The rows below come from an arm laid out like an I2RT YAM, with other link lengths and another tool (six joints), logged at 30 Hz.
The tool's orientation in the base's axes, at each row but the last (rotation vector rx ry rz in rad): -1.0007, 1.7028, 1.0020; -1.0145, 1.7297, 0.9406; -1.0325, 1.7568, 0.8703; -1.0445, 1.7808, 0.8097; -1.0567, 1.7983, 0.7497; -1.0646, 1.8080, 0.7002; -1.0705, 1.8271, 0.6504; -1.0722, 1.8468, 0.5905; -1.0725, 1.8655, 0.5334; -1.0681, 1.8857, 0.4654; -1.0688, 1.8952, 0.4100; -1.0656, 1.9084, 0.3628
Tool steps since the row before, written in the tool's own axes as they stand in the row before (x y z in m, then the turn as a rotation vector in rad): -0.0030, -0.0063, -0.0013, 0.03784, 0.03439, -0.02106; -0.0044, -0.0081, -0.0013, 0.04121, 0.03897, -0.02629; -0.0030, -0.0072, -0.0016, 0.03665, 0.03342, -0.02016; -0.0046, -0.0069, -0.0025, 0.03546, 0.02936, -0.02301; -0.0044, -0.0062, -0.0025, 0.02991, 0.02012, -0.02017; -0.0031, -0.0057, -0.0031, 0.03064, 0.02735, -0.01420; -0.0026, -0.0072, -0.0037, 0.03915, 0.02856, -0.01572; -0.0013, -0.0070, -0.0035, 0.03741, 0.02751, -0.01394; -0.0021, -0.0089, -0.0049, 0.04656, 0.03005, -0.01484; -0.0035, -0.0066, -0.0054, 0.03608, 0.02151, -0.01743; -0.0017, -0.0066, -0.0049, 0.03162, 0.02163, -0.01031; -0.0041, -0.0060, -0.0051, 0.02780, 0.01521, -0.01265
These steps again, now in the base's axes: 0.0062, -0.0028, 0.0020, -0.04798, -0.01479, -0.02319; 0.0081, -0.0032, 0.0032, -0.05468, -0.01854, -0.02395; 0.0067, -0.0035, 0.0024, -0.04642, -0.01419, -0.02260; 0.0064, -0.0036, 0.0045, -0.04352, -0.01797, -0.02078; 0.0056, -0.0033, 0.0047, -0.03287, -0.01789, -0.01749; 0.0045, -0.0040, 0.0040, -0.03696, -0.00999, -0.02055; 0.0053, -0.0053, 0.0040, -0.04060, -0.01401, -0.02739; 0.0047, -0.0056, 0.0031, -0.03849, -0.01247, -0.02671; 0.0056, -0.0073, 0.0048, -0.04315, -0.01597, -0.03426; 0.0035, -0.0056, 0.0065, -0.03504, -0.01735, -0.02322; 0.0031, -0.0060, 0.0050, -0.03027, -0.01043, -0.02343; 0.0028, -0.0044, 0.0071, -0.02561, -0.01359, -0.01799
